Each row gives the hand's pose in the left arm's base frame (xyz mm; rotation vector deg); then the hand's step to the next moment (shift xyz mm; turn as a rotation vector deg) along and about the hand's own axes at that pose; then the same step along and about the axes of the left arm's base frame.
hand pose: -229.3 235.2 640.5 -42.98 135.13 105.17
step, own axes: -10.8 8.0 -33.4 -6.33 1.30 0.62
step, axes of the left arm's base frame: 14.4 -25.9 20.5 4.89 2.93 3.11
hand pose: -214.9 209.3 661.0 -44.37 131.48 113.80
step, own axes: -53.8 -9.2 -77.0 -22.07 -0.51 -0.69
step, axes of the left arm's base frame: 74.2 -53.2 23.8 19.77 7.18 6.73
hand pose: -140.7 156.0 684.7 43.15 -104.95 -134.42
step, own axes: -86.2 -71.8 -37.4 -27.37 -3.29 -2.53
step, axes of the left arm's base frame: 108.3 17.1 -44.3 25.85 8.17 5.60
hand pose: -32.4 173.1 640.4 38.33 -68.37 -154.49
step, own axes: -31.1 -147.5 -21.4 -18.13 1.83 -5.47
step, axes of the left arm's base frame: 47.4 94.9 -109.2 18.51 0.12 4.38
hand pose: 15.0 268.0 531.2 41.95 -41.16 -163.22
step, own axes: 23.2 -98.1 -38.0 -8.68 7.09 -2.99
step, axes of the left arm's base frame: -1.3 65.5 -85.6 9.00 -5.58 4.75
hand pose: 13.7 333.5 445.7 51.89 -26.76 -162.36
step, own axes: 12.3 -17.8 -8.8 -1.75 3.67 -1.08
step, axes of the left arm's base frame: -5.4 11.9 -19.3 2.16 -3.36 1.33
